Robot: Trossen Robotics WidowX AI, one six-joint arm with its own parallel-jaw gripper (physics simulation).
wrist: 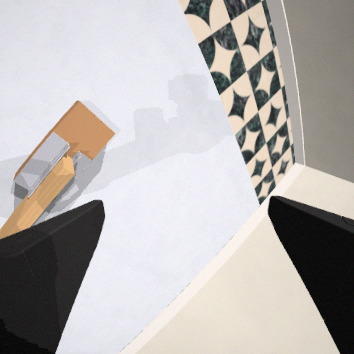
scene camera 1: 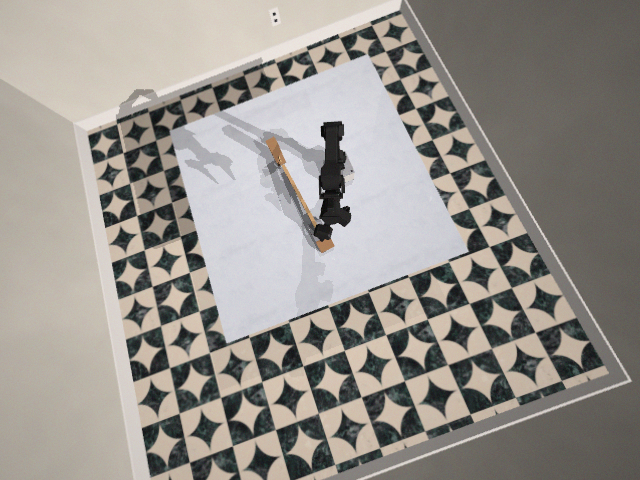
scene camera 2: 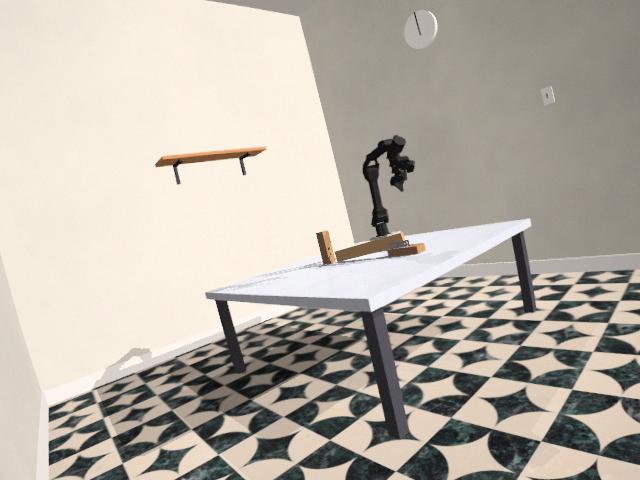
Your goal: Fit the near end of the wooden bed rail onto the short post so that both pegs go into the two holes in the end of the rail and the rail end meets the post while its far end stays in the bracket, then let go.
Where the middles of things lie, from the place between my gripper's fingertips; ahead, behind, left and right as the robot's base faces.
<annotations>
The grey bracket wall point(wrist: 52, 149) is 27 cm below my hand, 9 cm to the right of it and 2 cm ahead of it. Round my hand: wooden bed rail point(scene camera 2: 381, 244) (28 cm to the right, 26 cm below, 5 cm ahead).
</annotations>
